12 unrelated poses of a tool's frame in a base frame.
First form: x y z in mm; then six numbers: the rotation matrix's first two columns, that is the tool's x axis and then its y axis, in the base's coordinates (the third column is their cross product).
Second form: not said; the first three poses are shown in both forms.
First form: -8, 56, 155, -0.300, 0.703, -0.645, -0.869, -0.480, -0.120
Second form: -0.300, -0.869, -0.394, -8; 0.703, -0.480, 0.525, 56; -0.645, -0.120, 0.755, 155; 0, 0, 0, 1
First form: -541, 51, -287, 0.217, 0.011, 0.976, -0.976, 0.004, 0.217
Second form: 0.217, -0.976, -0.002, -541; 0.011, 0.004, -1.000, 51; 0.976, 0.217, 0.012, -287; 0, 0, 0, 1
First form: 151, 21, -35, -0.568, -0.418, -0.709, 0.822, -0.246, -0.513
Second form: -0.568, 0.822, 0.040, 151; -0.418, -0.246, -0.874, 21; -0.709, -0.513, 0.483, -35; 0, 0, 0, 1
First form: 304, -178, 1, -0.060, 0.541, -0.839, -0.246, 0.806, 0.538
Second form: -0.060, -0.246, 0.967, 304; 0.541, 0.806, 0.239, -178; -0.839, 0.538, 0.085, 1; 0, 0, 0, 1
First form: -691, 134, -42, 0.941, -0.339, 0.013, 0.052, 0.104, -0.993
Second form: 0.941, 0.052, 0.335, -691; -0.339, 0.104, 0.935, 134; 0.013, -0.993, 0.115, -42; 0, 0, 0, 1
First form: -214, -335, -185, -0.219, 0.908, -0.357, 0.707, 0.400, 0.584
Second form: -0.219, 0.707, 0.673, -214; 0.908, 0.400, -0.125, -335; -0.357, 0.584, -0.730, -185; 0, 0, 0, 1
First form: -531, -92, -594, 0.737, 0.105, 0.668, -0.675, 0.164, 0.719
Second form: 0.737, -0.675, -0.034, -531; 0.105, 0.164, -0.981, -92; 0.668, 0.719, 0.192, -594; 0, 0, 0, 1
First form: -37, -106, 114, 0.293, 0.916, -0.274, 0.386, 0.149, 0.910
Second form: 0.293, 0.386, 0.874, -37; 0.916, 0.149, -0.372, -106; -0.274, 0.910, -0.310, 114; 0, 0, 0, 1
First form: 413, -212, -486, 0.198, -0.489, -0.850, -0.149, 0.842, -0.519
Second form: 0.198, -0.149, 0.969, 413; -0.489, 0.842, 0.229, -212; -0.850, -0.519, 0.094, -486; 0, 0, 0, 1
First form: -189, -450, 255, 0.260, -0.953, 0.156, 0.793, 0.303, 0.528
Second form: 0.260, 0.793, -0.550, -189; -0.953, 0.303, -0.014, -450; 0.156, 0.528, 0.835, 255; 0, 0, 0, 1
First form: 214, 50, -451, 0.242, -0.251, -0.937, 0.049, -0.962, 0.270
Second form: 0.242, 0.049, -0.969, 214; -0.251, -0.962, -0.111, 50; -0.937, 0.270, -0.221, -451; 0, 0, 0, 1
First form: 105, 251, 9, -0.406, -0.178, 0.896, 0.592, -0.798, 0.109
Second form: -0.406, 0.592, 0.696, 105; -0.178, -0.798, 0.575, 251; 0.896, 0.109, 0.429, 9; 0, 0, 0, 1
